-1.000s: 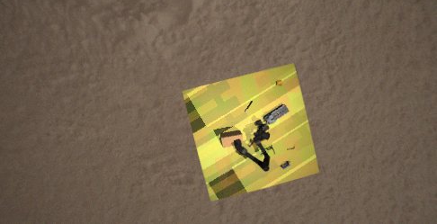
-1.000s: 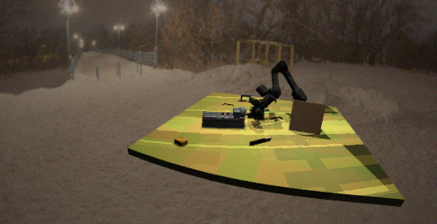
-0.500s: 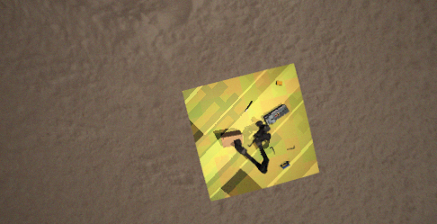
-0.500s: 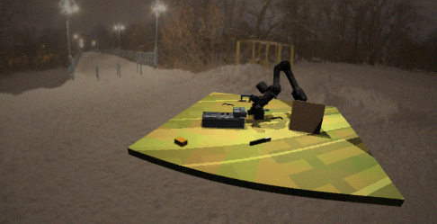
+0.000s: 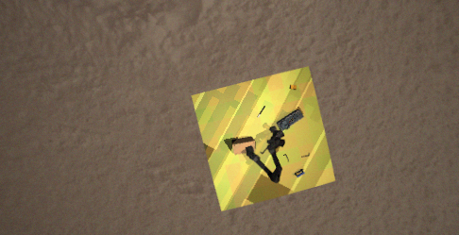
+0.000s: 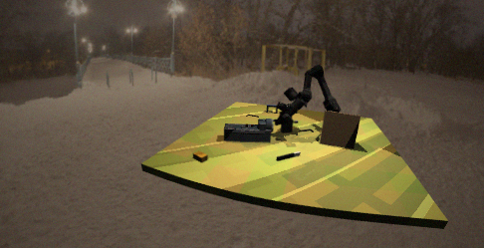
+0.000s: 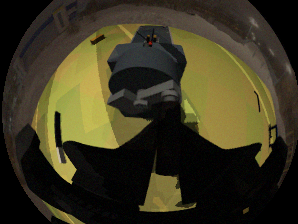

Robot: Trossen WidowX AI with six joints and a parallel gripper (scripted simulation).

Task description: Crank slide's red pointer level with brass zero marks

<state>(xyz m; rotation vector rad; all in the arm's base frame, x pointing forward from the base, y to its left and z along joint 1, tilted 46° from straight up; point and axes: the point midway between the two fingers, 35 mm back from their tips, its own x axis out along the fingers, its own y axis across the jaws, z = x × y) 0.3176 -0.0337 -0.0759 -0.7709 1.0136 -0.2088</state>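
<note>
My gripper tip is now 13 cm short of the red pointer and 5 cm to the right of it. Round my gripper tip: black stick: 10 cm behind, 23 cm to the left, 7 cm below; crank handle: 2 cm behind, 2 cm above; grey block: 7 cm behind, 12 cm to the right, 5 cm below.
</note>
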